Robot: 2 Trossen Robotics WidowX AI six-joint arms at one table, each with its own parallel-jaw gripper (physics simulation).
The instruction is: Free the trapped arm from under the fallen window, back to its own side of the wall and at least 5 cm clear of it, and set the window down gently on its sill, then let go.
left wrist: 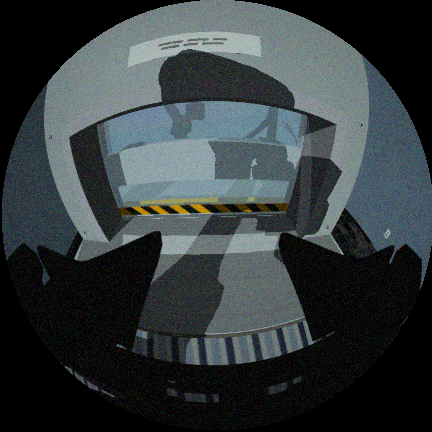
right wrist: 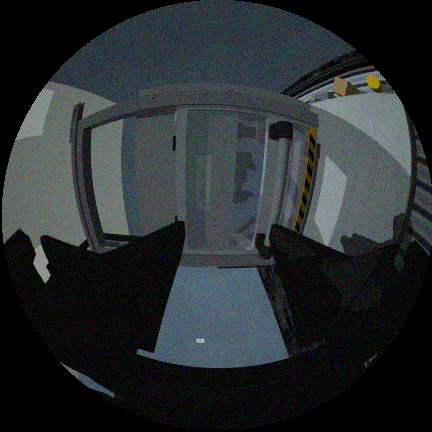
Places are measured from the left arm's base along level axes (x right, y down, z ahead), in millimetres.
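Pixels of known places: left gripper, fingertip midpoint: [left wrist: 221, 239] [right wrist: 254, 182]; right gripper, fingertip midpoint: [right wrist: 228, 229].
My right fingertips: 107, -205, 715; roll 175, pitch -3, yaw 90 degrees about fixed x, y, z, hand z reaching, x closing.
Observation:
For each thing: its middle in the pictures, then the offset to it from my right fingertips, as dx, dy, dz. "spot": a spot on its surface instead. Level surfaces: height alone.
- yellow-and-black striped strip, surface spot: [left wrist: 190, 209] [right wrist: 302, 183] spot: +25, +212, -235
- grey bar handle, surface spot: [right wrist: 281, 185] spot: +15, +113, -161
- Grey surface, surface height: dy +222
- brown block, body centre: [right wrist: 345, 90] -254, +288, -170
The window [left wrist: 165, 165] [right wrist: 181, 175] is a clear pane in a grey frame. It is lowered in the wall opening, its bottom near a yellow-and-black striped strip [left wrist: 190, 209] [right wrist: 306, 177] at the sill side. In the right wrist view it appears turned sideways, with a grey bar handle [right wrist: 281, 185] on black mounts. My left gripper [left wrist: 221, 239] is open and empty, facing the opening from in front of the wall [left wrist: 90, 65] [right wrist: 45, 165]; no finger shows under the pane. My right gripper [right wrist: 228, 229] is open and empty, off the handle. The exact gaps cannot be told.
A white label [left wrist: 195, 44] is on the wall above the opening. Grey surface [left wrist: 260, 285] lies below and in front of the opening. A brown block [right wrist: 344, 86] and a yellow round thing [right wrist: 373, 82] stand at the upper right in the right wrist view. Dark arm shadows cross the wall.

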